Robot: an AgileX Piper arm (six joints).
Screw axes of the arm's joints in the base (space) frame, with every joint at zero. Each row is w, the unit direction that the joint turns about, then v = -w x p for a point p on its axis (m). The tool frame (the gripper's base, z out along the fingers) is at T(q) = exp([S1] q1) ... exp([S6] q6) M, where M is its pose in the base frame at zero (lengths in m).
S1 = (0, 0, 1, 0.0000, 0.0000, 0.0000)
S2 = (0, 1, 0, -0.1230, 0.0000, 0.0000)
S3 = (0, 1, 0, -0.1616, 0.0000, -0.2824)
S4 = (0.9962, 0, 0.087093, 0.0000, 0.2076, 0.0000)
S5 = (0, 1, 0, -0.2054, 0.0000, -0.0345)
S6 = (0.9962, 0, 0.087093, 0.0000, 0.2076, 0.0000)
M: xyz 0.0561 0.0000 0.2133 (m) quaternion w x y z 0.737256 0 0.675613 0
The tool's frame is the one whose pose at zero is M.
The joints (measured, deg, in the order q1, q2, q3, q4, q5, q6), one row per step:
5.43, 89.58, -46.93, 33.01, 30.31, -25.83
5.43, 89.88, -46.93, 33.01, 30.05, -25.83
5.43, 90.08, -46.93, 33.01, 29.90, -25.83
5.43, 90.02, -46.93, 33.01, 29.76, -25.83
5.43, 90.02, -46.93, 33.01, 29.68, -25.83
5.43, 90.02, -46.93, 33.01, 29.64, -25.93
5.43, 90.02, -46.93, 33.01, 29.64, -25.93
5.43, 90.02, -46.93, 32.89, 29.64, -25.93
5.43, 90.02, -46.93, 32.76, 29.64, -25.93
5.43, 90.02, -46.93, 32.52, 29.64, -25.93
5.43, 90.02, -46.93, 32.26, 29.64, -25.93
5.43, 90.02, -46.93, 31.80, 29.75, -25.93
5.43, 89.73, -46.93, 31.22, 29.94, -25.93
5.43, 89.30, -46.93, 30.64, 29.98, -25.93
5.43, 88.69, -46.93, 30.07, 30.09, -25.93
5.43, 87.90, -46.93, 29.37, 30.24, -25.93
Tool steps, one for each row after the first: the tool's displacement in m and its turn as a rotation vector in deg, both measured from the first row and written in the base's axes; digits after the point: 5 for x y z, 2 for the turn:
0.00072, -0.00013, -0.00140, -0.09, 0.07, -0.11
0.00116, -0.00020, -0.00234, -0.15, 0.14, -0.18
0.00129, -0.00029, -0.00198, -0.18, -0.04, -0.24
0.00140, -0.00034, -0.00194, -0.20, -0.11, -0.27
0.00145, -0.00037, -0.00193, -0.25, -0.17, -0.20
0.00145, -0.00037, -0.00193, -0.25, -0.17, -0.20
0.00143, -0.00045, -0.00197, -0.35, -0.18, -0.13
0.00140, -0.00054, -0.00201, -0.45, -0.19, -0.05
0.00136, -0.00070, -0.00209, -0.63, -0.21, 0.10
0.00131, -0.00088, -0.00218, -0.84, -0.23, 0.26
0.00106, -0.00113, -0.00238, -1.17, -0.17, 0.59
0.00035, -0.00145, -0.00119, -1.55, -0.34, 1.03
-0.00032, -0.00188, 0.00076, -1.96, -0.78, 1.39
-0.00133, -0.00229, 0.00357, -2.34, -1.33, 1.77
-0.00267, -0.00281, 0.00720, -2.80, -2.04, 2.24

